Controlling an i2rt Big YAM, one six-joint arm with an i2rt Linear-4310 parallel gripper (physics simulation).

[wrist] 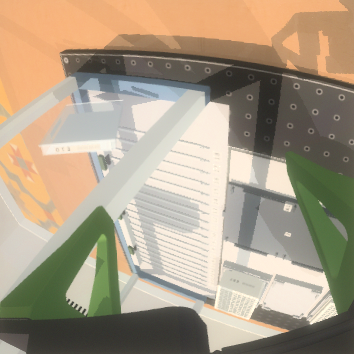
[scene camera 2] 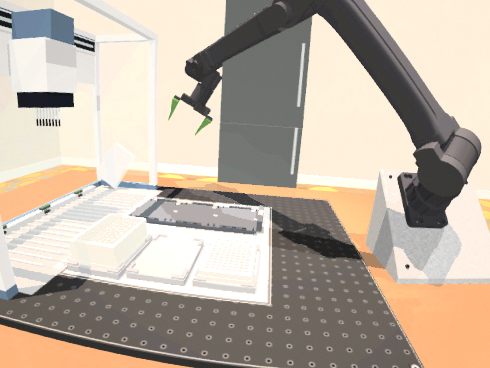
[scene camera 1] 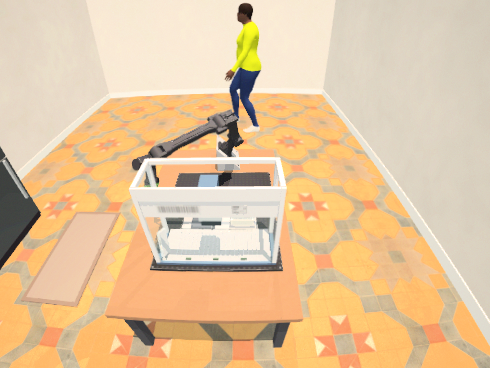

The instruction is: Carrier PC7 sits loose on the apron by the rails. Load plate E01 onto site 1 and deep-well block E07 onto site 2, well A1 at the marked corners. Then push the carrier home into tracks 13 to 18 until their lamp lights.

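Frame: origin at the arm's base, x right, y ahead, z up, level; centimetres.
Seen in the pictures: gripper, fingertip midpoint: (wrist: 193, 188) (scene camera 2: 181, 128); arm's base, origin of the base link: (scene camera 2: 420, 201) (scene camera 1: 224, 149).
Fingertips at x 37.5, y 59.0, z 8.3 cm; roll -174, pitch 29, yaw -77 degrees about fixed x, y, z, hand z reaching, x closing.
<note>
Offsets run from my fingertips to a thing's top centre. "spot": to the spot under its first point. Level surfaces: height alone.
My gripper (scene camera 1: 151, 185) (scene camera 2: 183, 126) (wrist: 193, 188) is open and empty, high above the far part of the deck. The dark grey carrier {dy -10.5, dx -25.7, dz -16.9 cm} (scene camera 2: 200, 215) (wrist: 270, 225) lies flat on the white apron beside the rails {spot: dy +24.3, dx -28.4, dz -19.8 cm} (scene camera 2: 65, 210) (wrist: 170, 210). A tall pale deep-well block {dy +1.5, dx -46.6, dz -14.5 cm} (scene camera 2: 110, 237) (wrist: 240, 295) sits in a nest. A low pale well plate {dy -20.4, dx -47.0, dz -17.2 cm} (scene camera 2: 230, 260) (wrist: 325, 307) sits in another nest; between them is an empty nest {dy -9.2, dx -46.5, dz -18.1 cm} (scene camera 2: 162, 257) (wrist: 292, 298). A clear-topped plate (scene camera 2: 117, 162) (wrist: 85, 127) leans tilted at the deck's far corner; its label is hard to read.
A white frame (scene camera 1: 210, 195) (scene camera 2: 153, 115) (wrist: 150, 150) stands around the rails, its beam crossing the wrist view. A pipetting head {dy +23.6, dx -32.2, dz +20.3 cm} (scene camera 2: 45, 65) hangs over the rails. A perforated black board {dz -19.8 cm} (scene camera 2: 320, 300) (wrist: 300, 105) surrounds the apron. A person (scene camera 1: 248, 50) stands behind the table.
</note>
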